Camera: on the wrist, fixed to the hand. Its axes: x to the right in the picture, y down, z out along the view.
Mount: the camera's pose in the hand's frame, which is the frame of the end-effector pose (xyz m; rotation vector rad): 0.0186 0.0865 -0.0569 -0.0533 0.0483 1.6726
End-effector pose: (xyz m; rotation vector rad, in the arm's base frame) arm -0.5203 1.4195 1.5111 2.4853 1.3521 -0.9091
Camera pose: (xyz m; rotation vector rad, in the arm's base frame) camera -0.4184 1.4067 1.5341 2.3946 -0.8143 -0.3000
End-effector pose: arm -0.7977 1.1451 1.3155 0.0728 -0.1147 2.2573
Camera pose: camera -0.8771 1.1108 1.2556 0.1121 0.1646 -2.3468
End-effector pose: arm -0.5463 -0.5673 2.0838 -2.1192 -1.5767 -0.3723
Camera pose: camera -0.4550 -0.6013 2.1234 -2.5733 0.5345 0.1449
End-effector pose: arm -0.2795 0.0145 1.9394 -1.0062 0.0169 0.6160
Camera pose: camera -0.2915 0.0112 1.8349 -0.8833 0.9635 2.0957
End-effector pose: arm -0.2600 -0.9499 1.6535 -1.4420 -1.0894 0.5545
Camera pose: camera -0.1779 -0.9520 1.5878 -2.1664 0.4249 1.5823
